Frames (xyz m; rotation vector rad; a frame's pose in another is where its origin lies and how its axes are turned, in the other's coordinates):
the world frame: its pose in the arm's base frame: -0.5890 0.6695 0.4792 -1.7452 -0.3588 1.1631
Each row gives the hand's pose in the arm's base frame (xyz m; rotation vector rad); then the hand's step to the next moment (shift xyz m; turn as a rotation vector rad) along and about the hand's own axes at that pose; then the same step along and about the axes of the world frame.
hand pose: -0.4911 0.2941 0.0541 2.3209 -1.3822 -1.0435
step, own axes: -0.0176 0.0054 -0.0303 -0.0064 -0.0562 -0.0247
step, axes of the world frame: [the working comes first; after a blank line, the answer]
step, axes of the arm's base frame: 0.0120 0.0076 0.0325 0.0525 0.0311 -0.0095

-0.0065 -0.0339 -0.0080 0.0524 -0.0204 -0.0255
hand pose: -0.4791 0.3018 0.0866 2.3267 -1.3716 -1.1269
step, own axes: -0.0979 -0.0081 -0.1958 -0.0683 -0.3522 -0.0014
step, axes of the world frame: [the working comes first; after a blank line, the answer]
step, axes of the arm's base frame: 0.1167 0.0479 0.1791 0.2129 0.2468 -0.1499

-0.0064 -0.2027 -0.0829 0.3544 -0.0480 -0.0285
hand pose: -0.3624 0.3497 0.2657 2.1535 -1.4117 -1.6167
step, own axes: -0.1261 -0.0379 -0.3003 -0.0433 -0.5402 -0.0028
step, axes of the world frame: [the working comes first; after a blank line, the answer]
step, axes of the arm's base frame: 0.2618 -0.0155 0.1968 0.3274 0.3347 -0.2730

0.0136 -0.2234 -0.2396 0.5377 -0.0165 -0.0658
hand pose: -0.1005 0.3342 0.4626 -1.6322 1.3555 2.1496
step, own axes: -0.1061 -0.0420 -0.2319 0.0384 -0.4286 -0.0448
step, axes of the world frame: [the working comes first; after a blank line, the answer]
step, axes of the arm's base frame: 0.2326 -0.0958 0.0592 0.2602 0.2067 -0.2770

0.0195 -0.0619 -0.2502 0.4199 0.0659 -0.0808
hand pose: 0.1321 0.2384 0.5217 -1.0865 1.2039 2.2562
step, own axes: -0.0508 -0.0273 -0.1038 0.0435 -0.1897 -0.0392
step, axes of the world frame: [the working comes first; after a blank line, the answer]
step, axes of the arm's base frame: 0.0971 -0.0675 -0.0112 0.1071 0.0746 -0.1496

0.0090 0.0175 -0.1171 0.1850 0.0620 -0.0366
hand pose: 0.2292 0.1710 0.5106 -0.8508 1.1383 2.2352
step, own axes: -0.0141 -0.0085 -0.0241 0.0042 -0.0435 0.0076
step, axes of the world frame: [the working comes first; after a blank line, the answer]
step, axes of the arm's base frame: 0.0227 -0.0175 -0.0055 0.0234 0.0301 -0.0226

0.0025 0.0074 -0.0281 0.0443 -0.0016 -0.0011
